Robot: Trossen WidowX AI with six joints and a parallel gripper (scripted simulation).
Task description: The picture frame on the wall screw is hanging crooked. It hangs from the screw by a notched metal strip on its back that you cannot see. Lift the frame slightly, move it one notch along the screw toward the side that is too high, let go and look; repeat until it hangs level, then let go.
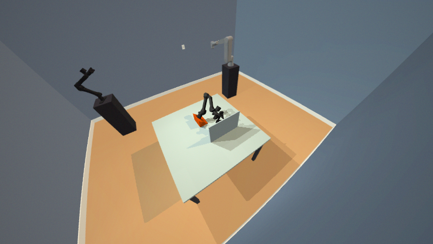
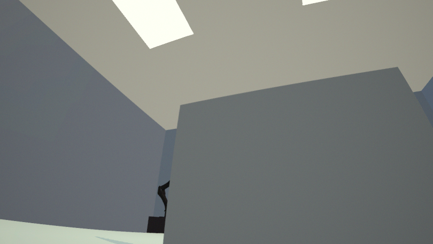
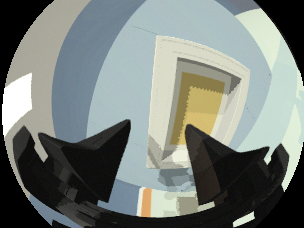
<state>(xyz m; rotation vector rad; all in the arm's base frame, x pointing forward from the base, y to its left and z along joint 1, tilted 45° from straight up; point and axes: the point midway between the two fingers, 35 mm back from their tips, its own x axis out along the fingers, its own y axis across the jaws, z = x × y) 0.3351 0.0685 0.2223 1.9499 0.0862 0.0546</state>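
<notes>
Right now my gripper tip is 5 cm above the picture frame, 3 cm short of it and 2 cm to the left of it. Also, from my gripper tip: wall panel 6 cm below, 4 cm ahead, 1 cm to the right.
</notes>
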